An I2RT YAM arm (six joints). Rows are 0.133 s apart.
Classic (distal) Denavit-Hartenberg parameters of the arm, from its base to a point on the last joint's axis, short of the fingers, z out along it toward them. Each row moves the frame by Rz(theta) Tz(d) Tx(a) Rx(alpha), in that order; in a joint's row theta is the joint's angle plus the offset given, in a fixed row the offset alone. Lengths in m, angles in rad.
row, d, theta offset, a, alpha
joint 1, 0.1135, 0, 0.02, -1.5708
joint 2, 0, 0, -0.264, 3.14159
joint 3, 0, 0.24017, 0.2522, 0
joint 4, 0, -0.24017, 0.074, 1.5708
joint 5, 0, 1.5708, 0, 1.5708
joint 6, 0.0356, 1.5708, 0, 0
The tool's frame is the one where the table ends.
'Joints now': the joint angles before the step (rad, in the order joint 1, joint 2, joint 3, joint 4, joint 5, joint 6). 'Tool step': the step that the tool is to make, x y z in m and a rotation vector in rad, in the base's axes. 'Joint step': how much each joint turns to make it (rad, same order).
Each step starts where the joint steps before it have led.
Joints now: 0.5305, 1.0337, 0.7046, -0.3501, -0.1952, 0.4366
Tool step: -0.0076, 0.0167, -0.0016, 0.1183, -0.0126, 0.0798
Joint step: 0.0721, -0.0059, -0.0418, 0.1262, -0.0614, 0.0722
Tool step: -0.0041, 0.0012, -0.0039, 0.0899, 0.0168, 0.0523
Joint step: 0.0015, -0.0174, -0.0439, 0.0772, -0.0876, 0.0455
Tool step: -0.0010, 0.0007, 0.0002, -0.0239, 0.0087, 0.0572
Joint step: -0.0011, 0.0080, 0.0168, -0.0461, -0.0417, -0.0464
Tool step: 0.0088, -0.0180, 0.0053, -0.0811, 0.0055, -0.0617
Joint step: -0.0885, -0.0010, 0.0475, -0.1237, 0.0160, -0.0745
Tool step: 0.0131, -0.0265, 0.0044, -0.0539, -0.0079, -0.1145
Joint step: -0.1337, 0.0013, 0.0307, -0.0655, 0.0172, -0.0563
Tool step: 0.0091, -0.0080, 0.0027, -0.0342, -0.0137, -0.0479
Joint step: -0.0449, 0.0243, 0.0255, -0.0097, 0.0258, -0.0280
